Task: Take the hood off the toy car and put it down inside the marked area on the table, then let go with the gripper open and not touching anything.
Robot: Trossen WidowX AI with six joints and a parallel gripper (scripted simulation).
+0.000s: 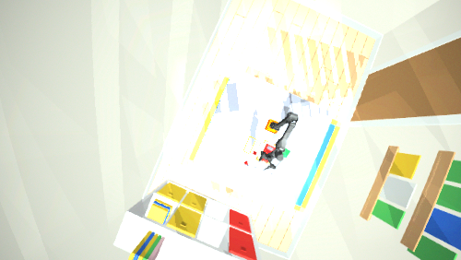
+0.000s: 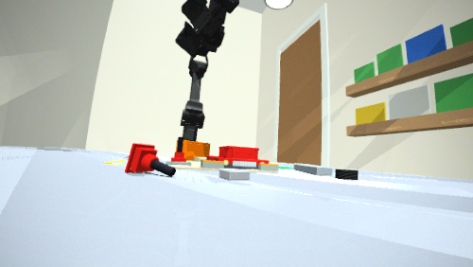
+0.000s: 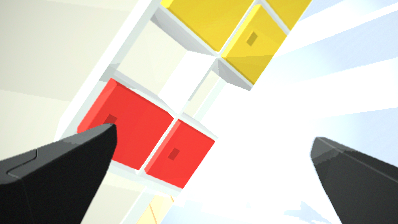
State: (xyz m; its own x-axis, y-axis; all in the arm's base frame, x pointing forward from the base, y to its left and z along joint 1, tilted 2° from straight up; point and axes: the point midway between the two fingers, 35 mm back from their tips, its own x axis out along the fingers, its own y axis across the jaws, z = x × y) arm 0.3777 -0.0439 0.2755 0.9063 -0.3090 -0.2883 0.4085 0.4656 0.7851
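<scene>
The red hood lies 6 cm behind my gripper tip, 12 cm to the left of it and 30 cm below it. Also, from my gripper tip: green piece (18 cm behind, 33 cm to the left, 34 cm below); grey bar (3 cm behind, 31 cm to the left, 33 cm below).
</scene>
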